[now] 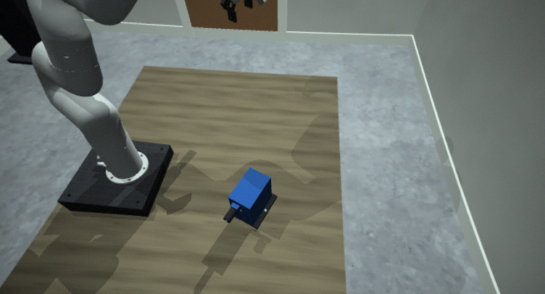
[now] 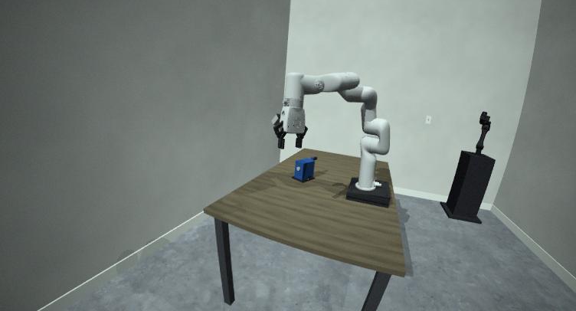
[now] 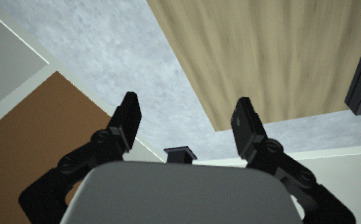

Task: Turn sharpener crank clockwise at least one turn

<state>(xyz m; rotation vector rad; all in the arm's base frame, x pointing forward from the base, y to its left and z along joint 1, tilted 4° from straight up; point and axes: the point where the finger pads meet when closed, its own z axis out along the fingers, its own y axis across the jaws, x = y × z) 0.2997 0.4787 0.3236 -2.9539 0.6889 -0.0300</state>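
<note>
Right now the crank knob is 640 mm to the right of my hand, 230 mm below it and 70 mm ahead of it.
</note>
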